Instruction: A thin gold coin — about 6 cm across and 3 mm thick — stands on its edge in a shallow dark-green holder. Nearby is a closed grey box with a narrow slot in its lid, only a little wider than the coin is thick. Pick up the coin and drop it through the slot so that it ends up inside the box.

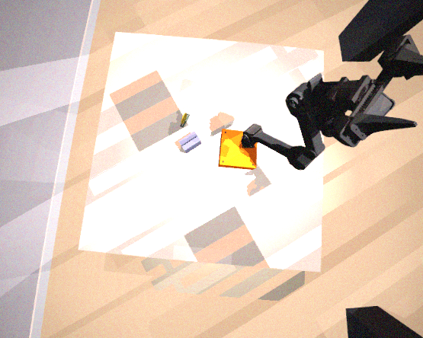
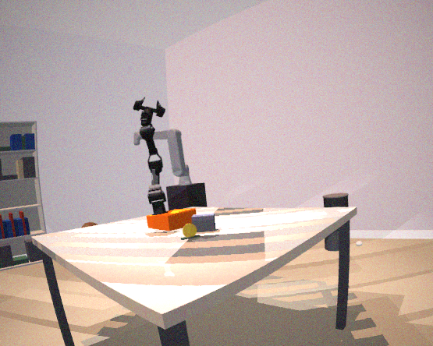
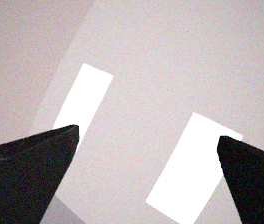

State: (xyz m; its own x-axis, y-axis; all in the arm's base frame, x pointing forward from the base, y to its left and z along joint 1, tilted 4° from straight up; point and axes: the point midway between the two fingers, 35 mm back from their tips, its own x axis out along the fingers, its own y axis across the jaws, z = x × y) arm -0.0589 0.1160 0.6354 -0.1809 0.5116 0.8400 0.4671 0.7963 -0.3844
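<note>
Right now the gold coin is 45 cm ahead of my gripper tip, 28 cm to the right of it and 70 cm below it.
</note>
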